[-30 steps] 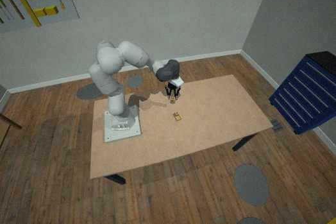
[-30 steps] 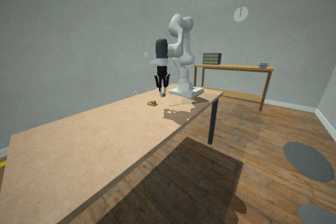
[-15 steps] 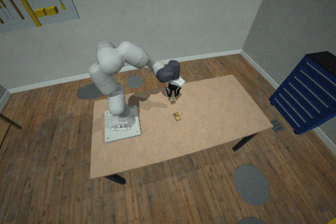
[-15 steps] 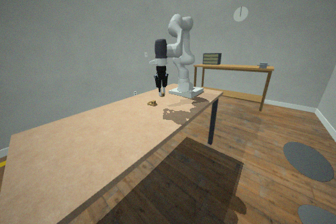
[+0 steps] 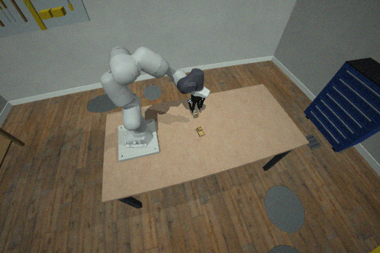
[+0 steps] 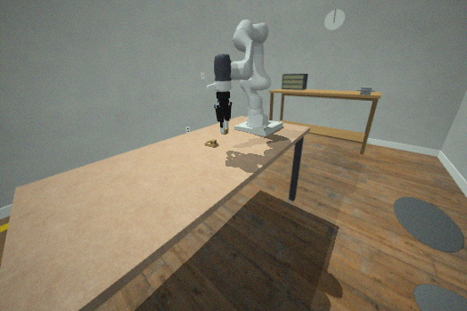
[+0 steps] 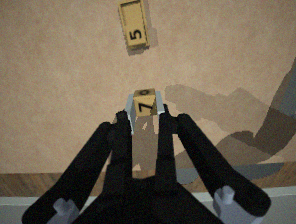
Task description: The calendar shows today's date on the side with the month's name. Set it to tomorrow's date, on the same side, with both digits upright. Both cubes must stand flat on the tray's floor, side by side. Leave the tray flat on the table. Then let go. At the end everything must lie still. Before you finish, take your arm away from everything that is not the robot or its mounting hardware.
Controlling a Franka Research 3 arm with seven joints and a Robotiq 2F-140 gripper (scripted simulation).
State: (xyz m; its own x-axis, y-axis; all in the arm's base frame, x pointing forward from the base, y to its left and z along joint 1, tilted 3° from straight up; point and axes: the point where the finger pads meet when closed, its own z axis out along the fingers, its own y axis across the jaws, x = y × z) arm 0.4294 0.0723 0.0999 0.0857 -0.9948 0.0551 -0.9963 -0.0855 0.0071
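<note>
Right now my hand is 20 mm short of the wooden tray, 110 mm to the left of it and 130 mm above it. Round my hand: wooden digit cube: 30 mm below.
</note>
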